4 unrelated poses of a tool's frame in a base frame.
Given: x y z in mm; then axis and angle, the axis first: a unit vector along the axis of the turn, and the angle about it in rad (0 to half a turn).
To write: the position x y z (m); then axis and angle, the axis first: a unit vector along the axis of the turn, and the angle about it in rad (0 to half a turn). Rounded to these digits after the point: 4 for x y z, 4 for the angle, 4 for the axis.
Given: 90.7 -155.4 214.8 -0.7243 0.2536 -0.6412 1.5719
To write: 0.0907 -0.1554 0.2148 -0.7243 0.2536 -0.6412 1.5719
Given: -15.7 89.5 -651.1 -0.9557 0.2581 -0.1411 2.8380
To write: -0.0157 0.0895 -0.6511 -0.9558 0.2581 -0.1411 2.8380
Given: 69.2 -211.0 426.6 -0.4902 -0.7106 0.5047 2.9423
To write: 0.0692 -0.2110 0.4266 -0.4902 -0.7106 0.5047 2.9423
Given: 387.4 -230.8 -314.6 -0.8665 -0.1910 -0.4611 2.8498
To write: 0.3874 -0.2308 -0.3146 -0.8665 -0.1910 -0.4611 2.8498
